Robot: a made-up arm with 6 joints. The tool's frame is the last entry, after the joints.
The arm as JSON. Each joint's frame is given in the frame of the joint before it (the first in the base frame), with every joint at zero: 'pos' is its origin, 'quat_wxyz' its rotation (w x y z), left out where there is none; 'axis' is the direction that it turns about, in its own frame. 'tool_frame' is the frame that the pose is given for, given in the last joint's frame.
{
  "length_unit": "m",
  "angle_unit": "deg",
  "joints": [
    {
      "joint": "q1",
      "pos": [
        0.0,
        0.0,
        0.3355
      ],
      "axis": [
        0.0,
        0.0,
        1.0
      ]
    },
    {
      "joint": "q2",
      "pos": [
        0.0,
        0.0,
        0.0
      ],
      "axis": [
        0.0,
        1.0,
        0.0
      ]
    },
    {
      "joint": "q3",
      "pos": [
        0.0,
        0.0,
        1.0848
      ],
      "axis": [
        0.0,
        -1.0,
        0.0
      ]
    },
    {
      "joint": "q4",
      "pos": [
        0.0,
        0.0,
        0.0
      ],
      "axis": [
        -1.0,
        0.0,
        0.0
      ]
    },
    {
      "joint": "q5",
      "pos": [
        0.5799,
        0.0,
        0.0
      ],
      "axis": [
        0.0,
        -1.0,
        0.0
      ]
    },
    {
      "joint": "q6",
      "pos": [
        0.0,
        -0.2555,
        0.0
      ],
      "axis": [
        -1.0,
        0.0,
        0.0
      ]
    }
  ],
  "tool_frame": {
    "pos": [
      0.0,
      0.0,
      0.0
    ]
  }
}
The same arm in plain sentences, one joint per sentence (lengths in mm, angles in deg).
The arm has six revolute joints in a row. What follows holds with every joint at zero, and every direction is one of the base frame's.
The first joint is mounted 335.5 mm along +z from the base frame's origin and turns about +z.
The second joint is mounted at the same point as the first joint and turns about +y.
The third joint is mounted 1084.8 mm along +z from the second joint and turns about -y.
The fourth joint is mounted at the same point as the third joint and turns about -x.
The fifth joint is mounted 579.9 mm along +x from the fourth joint and turns about -y.
The sixth joint is mounted 255.5 mm along -y from the fifth joint and turns about -x.
The tool frame, which is the frame that the pose is given for, is mounted at the same point as the sixth joint; its axes are parallel to the base frame's.

